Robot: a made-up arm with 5 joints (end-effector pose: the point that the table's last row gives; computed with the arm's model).
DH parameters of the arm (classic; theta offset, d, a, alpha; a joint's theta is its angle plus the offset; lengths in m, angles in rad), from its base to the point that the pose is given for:
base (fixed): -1.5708 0.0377 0 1.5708
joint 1: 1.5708 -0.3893 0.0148 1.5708
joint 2: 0 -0.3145 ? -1.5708
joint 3: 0 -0.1 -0.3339 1.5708
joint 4: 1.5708 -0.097 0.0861 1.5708
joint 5: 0.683 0 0.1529 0
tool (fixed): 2.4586 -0.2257 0 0
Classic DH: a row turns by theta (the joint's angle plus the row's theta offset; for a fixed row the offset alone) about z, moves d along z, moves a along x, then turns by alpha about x.
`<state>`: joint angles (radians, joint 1 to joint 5).
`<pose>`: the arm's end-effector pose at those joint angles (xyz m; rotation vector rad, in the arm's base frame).
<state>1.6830 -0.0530 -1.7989 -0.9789 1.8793</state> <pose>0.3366 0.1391 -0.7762 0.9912 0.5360 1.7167</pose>
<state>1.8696 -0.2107 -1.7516 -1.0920 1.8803</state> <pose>0.3489 -0.0259 -0.7699 0.9281 0.6692 1.4500</pose>
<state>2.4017 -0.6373 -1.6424 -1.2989 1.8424</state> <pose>0.3784 -0.4286 -0.5971 0.5779 0.7322 0.7671</pose>
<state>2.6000 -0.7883 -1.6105 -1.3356 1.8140</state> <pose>0.3880 -0.5426 -0.4873 0.3939 0.6766 0.5633</pose>
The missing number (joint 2, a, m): 0.0867
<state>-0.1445 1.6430 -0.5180 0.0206 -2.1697</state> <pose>0.6659 0.7949 0.1944 1.8739 -0.3566 -1.2571</pose>
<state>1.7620 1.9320 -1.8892 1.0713 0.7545</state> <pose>0.1125 0.0116 -0.8202 0.9673 -0.7001 2.2171</pose>
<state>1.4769 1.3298 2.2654 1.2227 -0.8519</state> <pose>0.0581 0.3095 0.3187 1.4011 1.5719 -1.1017</pose>
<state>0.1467 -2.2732 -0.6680 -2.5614 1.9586</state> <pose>0.4052 0.4470 0.0577 -1.8642 -0.0980 1.4431</pose>
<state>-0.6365 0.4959 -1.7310 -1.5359 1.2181</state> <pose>0.2357 0.4823 0.4342 -1.5490 0.7019 -2.4634</pose>
